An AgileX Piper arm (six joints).
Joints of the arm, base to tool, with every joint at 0 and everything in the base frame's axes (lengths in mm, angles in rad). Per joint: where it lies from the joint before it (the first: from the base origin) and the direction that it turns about. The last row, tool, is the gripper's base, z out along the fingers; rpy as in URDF.
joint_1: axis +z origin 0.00 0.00 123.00
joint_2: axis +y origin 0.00 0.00 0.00
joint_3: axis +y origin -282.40 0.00 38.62
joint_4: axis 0.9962 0 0.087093 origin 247.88 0.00 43.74
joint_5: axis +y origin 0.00 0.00 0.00
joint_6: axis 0.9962 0 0.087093 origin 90.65 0.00 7.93
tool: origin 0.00 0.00 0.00 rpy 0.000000 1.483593 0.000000
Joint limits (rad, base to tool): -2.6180..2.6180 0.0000..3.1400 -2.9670..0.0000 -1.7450..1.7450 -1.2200..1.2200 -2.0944..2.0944
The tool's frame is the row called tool.
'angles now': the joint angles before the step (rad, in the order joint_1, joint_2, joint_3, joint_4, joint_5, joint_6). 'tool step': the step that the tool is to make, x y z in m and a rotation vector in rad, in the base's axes. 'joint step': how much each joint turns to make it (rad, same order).
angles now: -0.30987, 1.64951, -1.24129, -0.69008, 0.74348, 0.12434
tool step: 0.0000, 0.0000, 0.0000, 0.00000, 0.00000, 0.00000
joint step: 0.00000, 0.00000, 0.00000, 0.00000, 0.00000, 0.00000
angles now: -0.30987, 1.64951, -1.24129, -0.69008, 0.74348, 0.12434
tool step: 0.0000, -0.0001, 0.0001, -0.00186, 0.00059, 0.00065
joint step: 0.00001, 0.00000, -0.00009, -0.00200, 0.00007, -0.00008
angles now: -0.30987, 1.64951, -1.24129, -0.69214, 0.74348, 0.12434
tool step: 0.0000, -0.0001, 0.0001, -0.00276, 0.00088, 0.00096
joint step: 0.00016, -0.00001, 0.00008, -0.00318, 0.00005, 0.00024
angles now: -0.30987, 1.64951, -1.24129, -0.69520, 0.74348, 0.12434
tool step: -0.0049, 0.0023, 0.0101, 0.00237, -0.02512, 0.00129
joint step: -0.00006, -0.03087, -0.00005, 0.01794, 0.00327, -0.01209
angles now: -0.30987, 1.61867, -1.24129, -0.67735, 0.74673, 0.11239
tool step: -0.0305, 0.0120, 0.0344, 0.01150, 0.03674, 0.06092
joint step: -0.00340, -0.13039, 0.00224, 0.12941, 0.10070, -0.20571
